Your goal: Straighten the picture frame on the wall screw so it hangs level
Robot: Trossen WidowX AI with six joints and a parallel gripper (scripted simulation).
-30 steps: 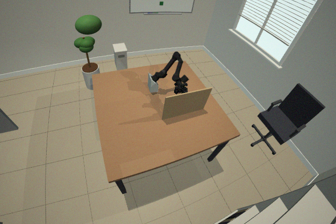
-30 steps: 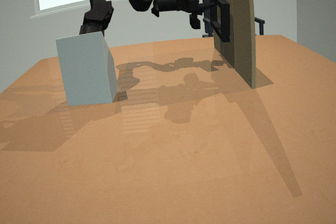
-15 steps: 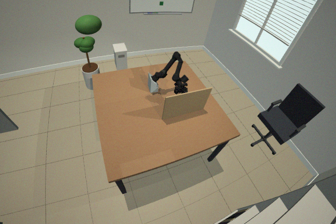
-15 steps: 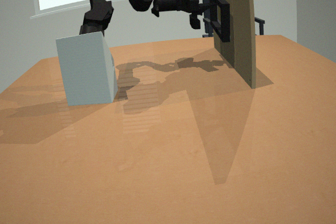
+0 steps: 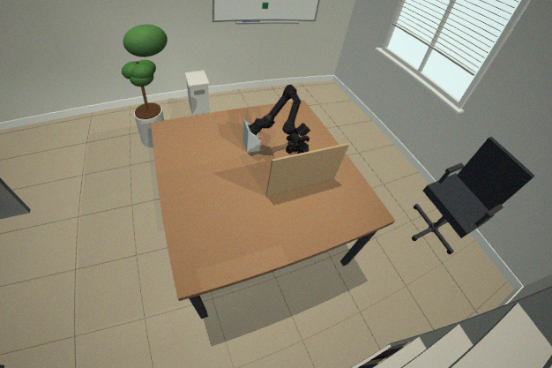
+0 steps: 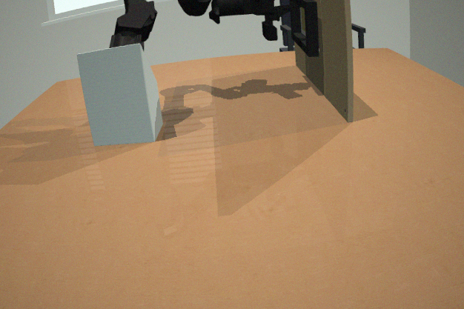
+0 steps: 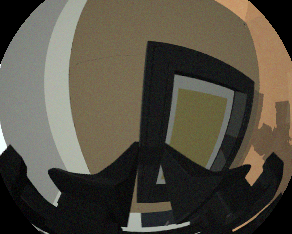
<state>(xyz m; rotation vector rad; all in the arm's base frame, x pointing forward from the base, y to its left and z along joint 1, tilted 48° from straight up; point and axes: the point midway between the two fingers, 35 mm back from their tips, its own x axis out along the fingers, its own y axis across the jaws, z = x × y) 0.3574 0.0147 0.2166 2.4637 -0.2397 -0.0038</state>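
The black picture frame lies 50 mm below my gripper tip, 10 mm to the left of it and 10 mm ahead of it. Round my gripper tip: tan wall board 70 mm below, 20 mm ahead, 10 mm to the right.
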